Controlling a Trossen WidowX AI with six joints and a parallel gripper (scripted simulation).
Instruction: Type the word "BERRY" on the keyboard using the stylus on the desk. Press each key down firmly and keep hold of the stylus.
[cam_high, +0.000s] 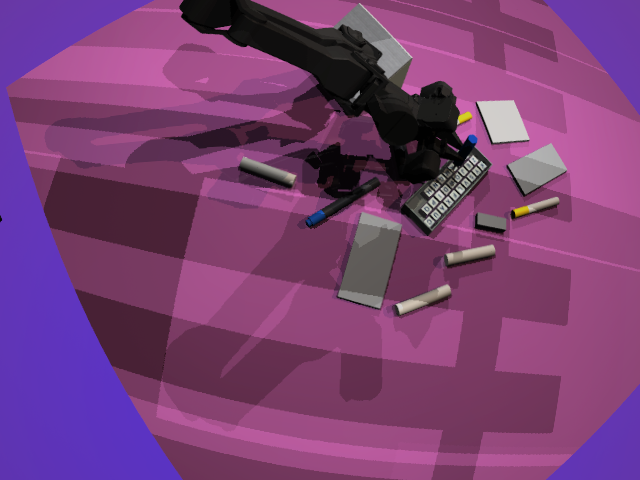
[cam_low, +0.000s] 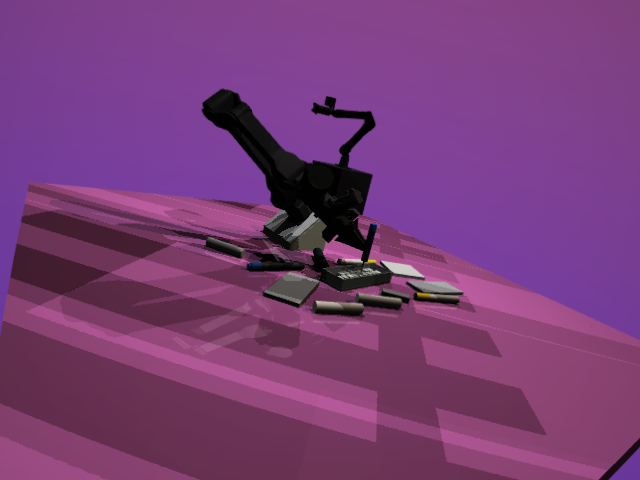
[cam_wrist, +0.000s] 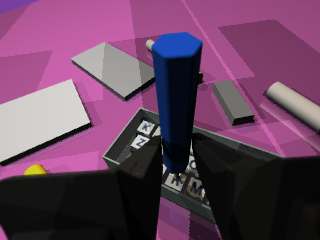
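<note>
My gripper tip is 20 mm above the blue stylus. The rest, counted from my gripper tip: white pad (10 mm behind, 180 mm to the left, 70 mm below); small grey block (120 mm ahead, 10 mm to the right, 60 mm below); blue-tipped black marker (70 mm behind, 230 mm to the right, 60 mm below).
</note>
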